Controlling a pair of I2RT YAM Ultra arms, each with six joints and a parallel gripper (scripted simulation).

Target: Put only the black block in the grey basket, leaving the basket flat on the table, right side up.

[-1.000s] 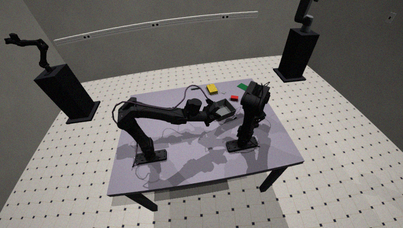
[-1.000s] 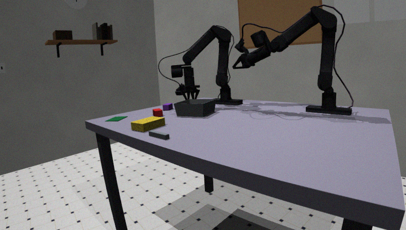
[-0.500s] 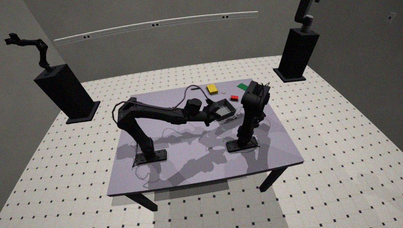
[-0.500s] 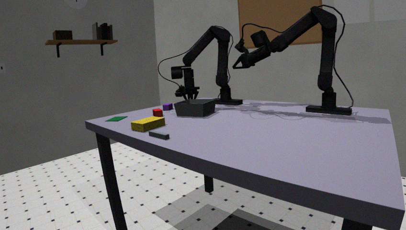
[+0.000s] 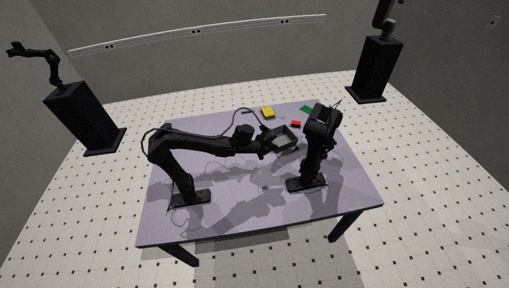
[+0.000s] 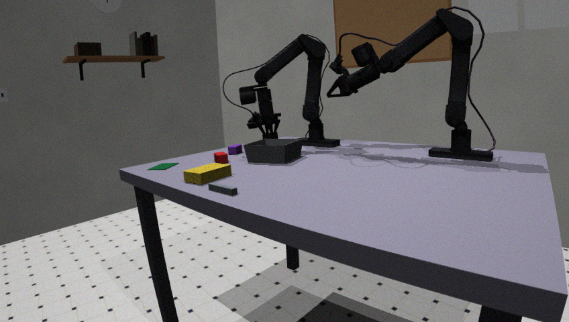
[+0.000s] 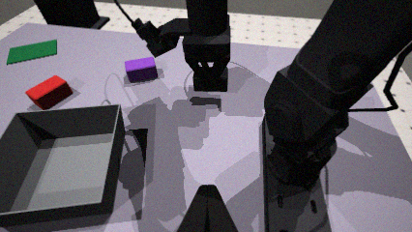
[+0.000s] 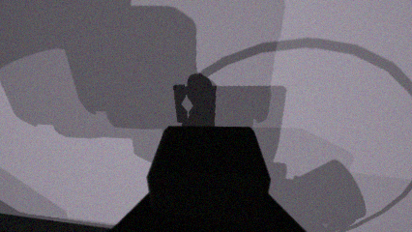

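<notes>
My right gripper is now 200 mm to the right of the grey basket, 170 mm short of it and 30 mm above it. From my right hand the other things lie so: black block: right at my right hand; then red block: 300 mm ahead, 60 mm to the left, 30 mm below; then purple block: 160 mm ahead, 40 mm to the right, 30 mm below.
</notes>
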